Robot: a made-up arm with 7 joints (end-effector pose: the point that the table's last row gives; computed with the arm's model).
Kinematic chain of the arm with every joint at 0, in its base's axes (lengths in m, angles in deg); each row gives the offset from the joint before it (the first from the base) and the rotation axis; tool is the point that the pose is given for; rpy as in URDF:
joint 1: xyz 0 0 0.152 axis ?
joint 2: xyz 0 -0.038 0.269 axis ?
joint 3: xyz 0 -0.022 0.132 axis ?
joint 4: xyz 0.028 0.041 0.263 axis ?
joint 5: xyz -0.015 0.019 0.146 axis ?
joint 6: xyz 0 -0.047 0.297 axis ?
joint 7: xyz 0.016 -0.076 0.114 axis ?
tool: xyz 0 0 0 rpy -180 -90 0
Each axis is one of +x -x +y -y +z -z.
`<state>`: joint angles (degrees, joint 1 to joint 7).
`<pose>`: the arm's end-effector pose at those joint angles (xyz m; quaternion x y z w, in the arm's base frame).
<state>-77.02 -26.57 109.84 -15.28 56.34 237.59 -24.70</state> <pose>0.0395 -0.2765 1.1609 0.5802 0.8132 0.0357 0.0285</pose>
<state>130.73 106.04 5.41 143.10 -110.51 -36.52 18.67</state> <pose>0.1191 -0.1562 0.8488 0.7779 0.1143 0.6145 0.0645</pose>
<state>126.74 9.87 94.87 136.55 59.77 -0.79 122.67</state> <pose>-0.2044 -0.1874 0.3369 0.7100 0.4823 0.2798 0.4302</pose>
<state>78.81 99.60 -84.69 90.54 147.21 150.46 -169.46</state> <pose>0.3584 -0.3806 0.5318 -0.7596 0.2659 -0.2548 0.5360</pose>
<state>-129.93 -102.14 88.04 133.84 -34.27 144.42 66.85</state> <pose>0.0958 -0.4012 0.3575 0.0896 0.5400 -0.5511 0.6298</pose>
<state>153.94 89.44 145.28 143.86 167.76 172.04 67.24</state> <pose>0.1352 0.0389 0.1670 -0.3781 -0.1136 0.4462 0.8031</pose>
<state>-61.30 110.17 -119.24 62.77 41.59 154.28 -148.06</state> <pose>-0.4885 0.2155 0.0165 -0.0117 -0.9487 -0.3132 0.0408</pose>
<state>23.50 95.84 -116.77 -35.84 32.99 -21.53 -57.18</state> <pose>-0.8758 -0.2364 0.4130 0.4582 -0.5129 0.6420 0.3388</pose>
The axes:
joint 1: +z
joint 2: -y
joint 3: +z
joint 4: +y
joint 5: +z
joint 6: -y
joint 7: +x

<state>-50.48 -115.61 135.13 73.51 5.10 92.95 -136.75</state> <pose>0.6619 -0.3402 0.3735 -0.5212 0.0196 -0.8532 0.0055</pose>
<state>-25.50 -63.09 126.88 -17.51 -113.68 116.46 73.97</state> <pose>0.4440 -0.5719 0.8199 -0.1142 0.4030 -0.8328 0.3618</pose>
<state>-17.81 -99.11 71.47 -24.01 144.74 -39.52 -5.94</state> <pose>0.7979 -0.4447 0.5416 0.1696 -0.3832 -0.4492 0.7890</pose>
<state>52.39 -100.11 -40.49 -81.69 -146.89 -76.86 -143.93</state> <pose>-0.0424 0.4466 0.6411 0.8107 0.3529 -0.0236 0.4665</pose>
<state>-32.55 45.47 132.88 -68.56 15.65 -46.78 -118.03</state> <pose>-0.4127 -0.1344 1.1140 -0.5790 0.5606 0.5429 0.2363</pose>
